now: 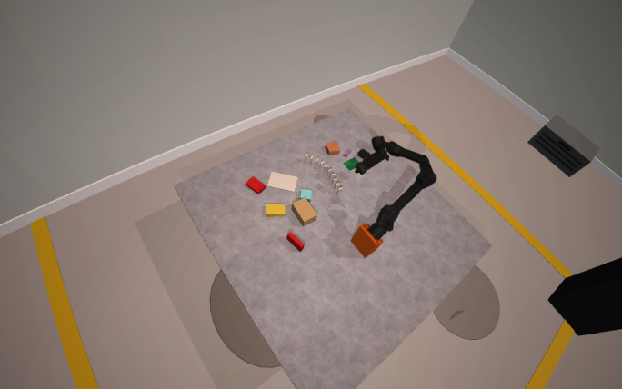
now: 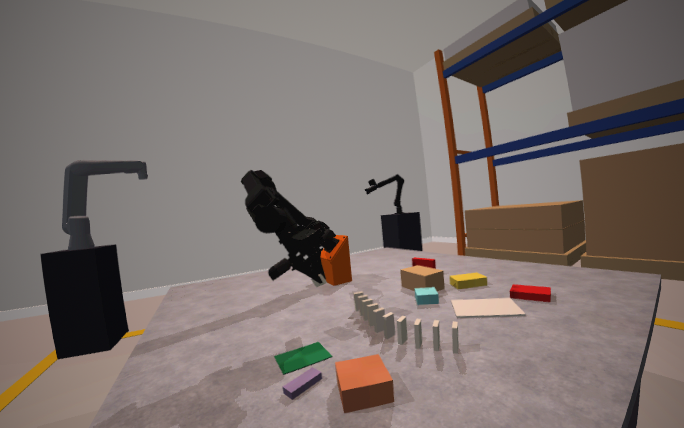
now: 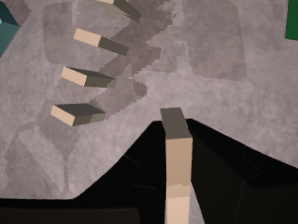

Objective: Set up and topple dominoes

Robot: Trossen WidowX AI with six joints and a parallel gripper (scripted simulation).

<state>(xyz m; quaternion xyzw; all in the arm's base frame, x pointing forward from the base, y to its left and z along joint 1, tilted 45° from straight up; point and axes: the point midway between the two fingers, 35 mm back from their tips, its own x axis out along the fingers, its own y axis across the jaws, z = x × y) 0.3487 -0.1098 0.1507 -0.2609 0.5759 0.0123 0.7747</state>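
Right now the green tile is 11 cm below my gripper tip, 11 cm ahead of it and 10 cm to the right of it. From my gripper tip the other things lie so: purple block: 20 cm ahead, 12 cm to the right, 10 cm below; then orange block: 26 cm ahead, 9 cm below, 4 cm to the right; then teal block: 29 cm to the left, 10 cm below, 4 cm ahead.
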